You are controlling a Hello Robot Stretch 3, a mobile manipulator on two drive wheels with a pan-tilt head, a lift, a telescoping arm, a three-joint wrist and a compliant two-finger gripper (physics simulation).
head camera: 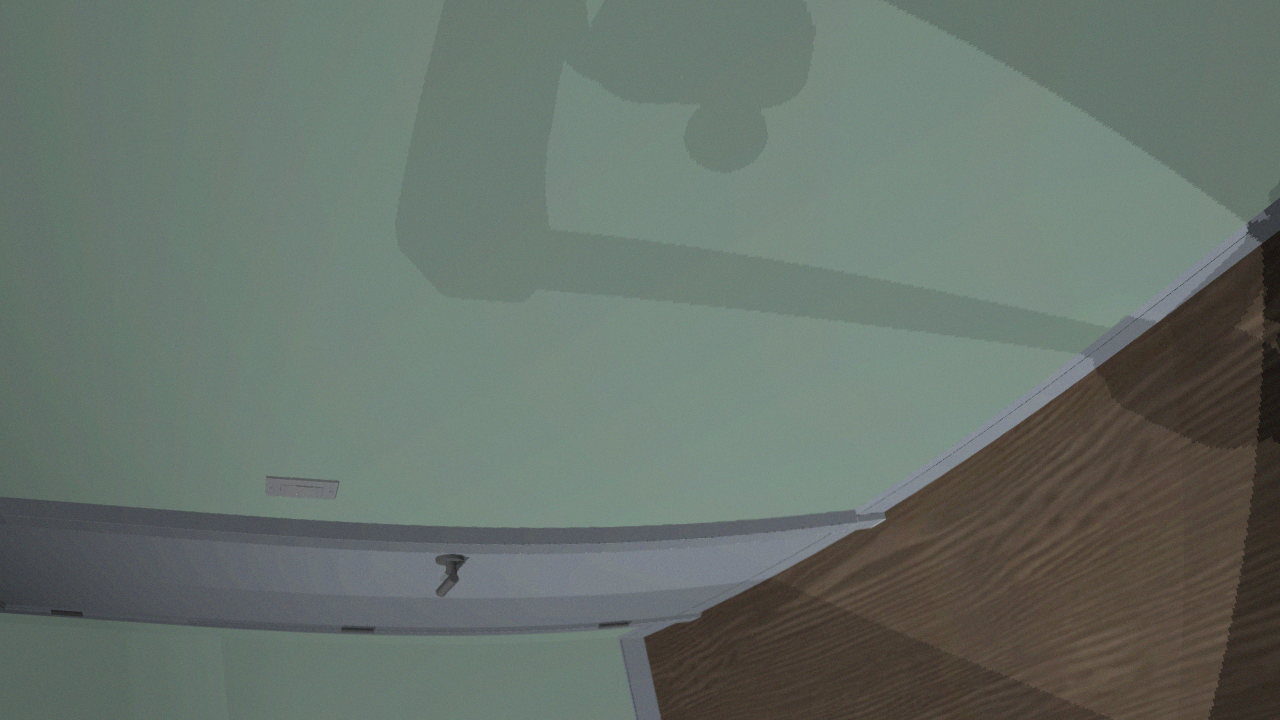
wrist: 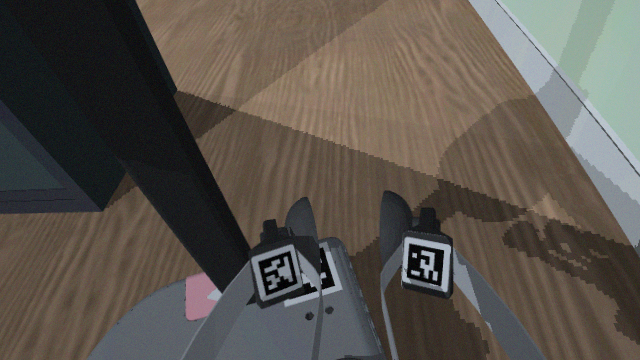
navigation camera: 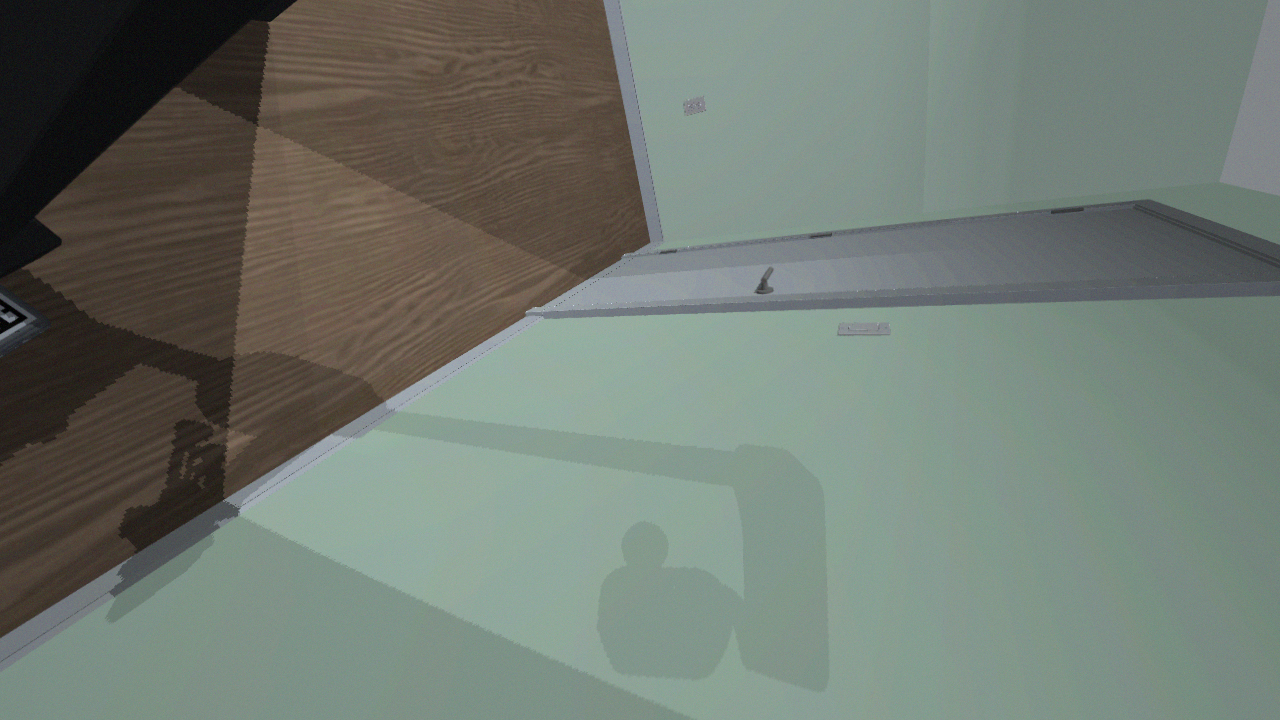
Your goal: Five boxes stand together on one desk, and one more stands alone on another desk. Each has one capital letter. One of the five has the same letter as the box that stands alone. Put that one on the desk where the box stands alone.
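My gripper [wrist: 348, 221] is visible. A door with handle [head camera: 77, 560] is visible; the navigation camera view also shows the door with handle [navigation camera: 1134, 250]. A wall switch [head camera: 275, 486] is visible as well.
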